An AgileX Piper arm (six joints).
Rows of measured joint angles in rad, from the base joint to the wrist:
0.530 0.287 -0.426 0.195 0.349 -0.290
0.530 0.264 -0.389 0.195 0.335 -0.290
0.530 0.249 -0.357 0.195 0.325 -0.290
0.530 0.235 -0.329 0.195 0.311 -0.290
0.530 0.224 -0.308 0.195 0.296 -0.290
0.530 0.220 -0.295 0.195 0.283 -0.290
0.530 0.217 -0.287 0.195 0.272 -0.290
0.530 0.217 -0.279 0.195 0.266 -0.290
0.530 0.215 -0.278 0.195 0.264 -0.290
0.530 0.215 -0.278 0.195 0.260 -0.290
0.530 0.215 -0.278 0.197 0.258 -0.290
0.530 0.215 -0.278 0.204 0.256 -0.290
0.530 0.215 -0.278 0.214 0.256 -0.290
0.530 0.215 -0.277 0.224 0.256 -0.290
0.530 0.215 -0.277 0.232 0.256 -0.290
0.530 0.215 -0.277 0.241 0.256 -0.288
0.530 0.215 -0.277 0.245 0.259 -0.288
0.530 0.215 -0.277 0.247 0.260 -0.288
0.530 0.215 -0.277 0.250 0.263 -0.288
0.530 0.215 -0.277 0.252 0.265 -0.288
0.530 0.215 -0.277 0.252 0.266 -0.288
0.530 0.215 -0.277 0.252 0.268 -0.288
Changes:
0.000 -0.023 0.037 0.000 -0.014 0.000
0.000 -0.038 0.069 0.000 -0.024 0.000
0.000 -0.052 0.097 0.000 -0.038 0.000
0.000 -0.063 0.118 0.000 -0.053 0.000
0.000 -0.067 0.131 0.000 -0.066 0.000
0.000 -0.070 0.139 0.000 -0.077 0.000
0.000 -0.070 0.147 0.000 -0.083 0.000
0.000 -0.072 0.148 0.000 -0.085 0.000
0.000 -0.072 0.148 0.000 -0.089 0.000
0.000 -0.072 0.148 0.002 -0.091 0.000
0.000 -0.072 0.148 0.009 -0.093 0.000
0.000 -0.072 0.148 0.019 -0.093 0.000
0.000 -0.072 0.149 0.029 -0.093 0.000
0.000 -0.072 0.149 0.037 -0.093 0.000
0.000 -0.072 0.149 0.046 -0.093 0.002
0.000 -0.072 0.149 0.050 -0.090 0.002
0.000 -0.072 0.149 0.052 -0.089 0.002
0.000 -0.072 0.149 0.055 -0.086 0.002
0.000 -0.072 0.149 0.057 -0.084 0.002
0.000 -0.072 0.149 0.057 -0.083 0.002
0.000 -0.072 0.149 0.057 -0.081 0.002

